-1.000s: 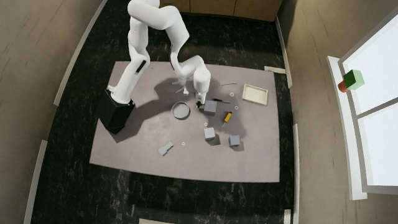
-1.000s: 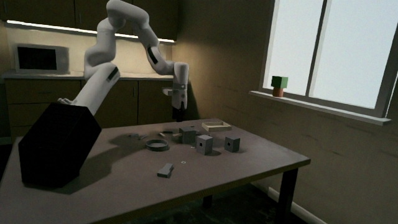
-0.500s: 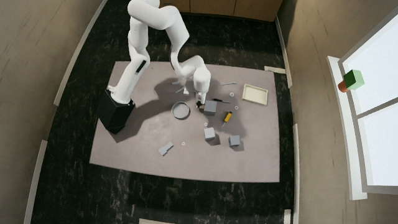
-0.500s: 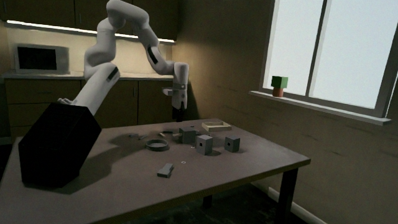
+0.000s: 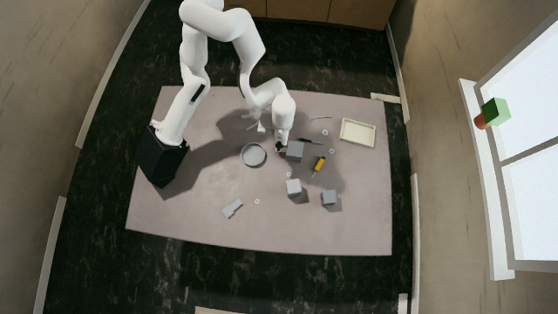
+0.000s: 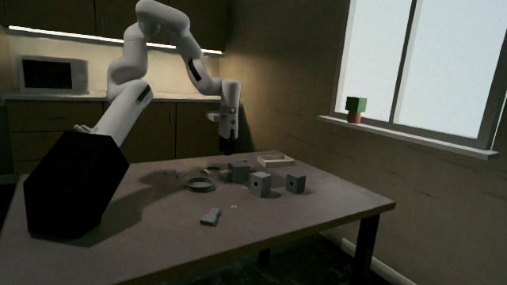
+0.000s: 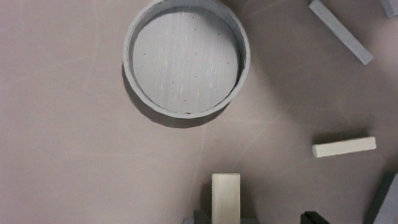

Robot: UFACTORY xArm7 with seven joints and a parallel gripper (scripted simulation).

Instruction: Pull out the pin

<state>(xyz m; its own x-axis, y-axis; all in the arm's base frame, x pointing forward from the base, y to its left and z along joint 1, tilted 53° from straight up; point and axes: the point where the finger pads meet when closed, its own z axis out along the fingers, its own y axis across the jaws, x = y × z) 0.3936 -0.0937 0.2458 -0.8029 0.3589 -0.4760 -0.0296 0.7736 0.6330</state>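
Now: the round grey dish 120 mm behind my hand, 40 mm to the right of it and 130 mm below it. The rest, counted from my hand: cream tray (360 mm ahead, 160 mm to the left, 130 mm below).
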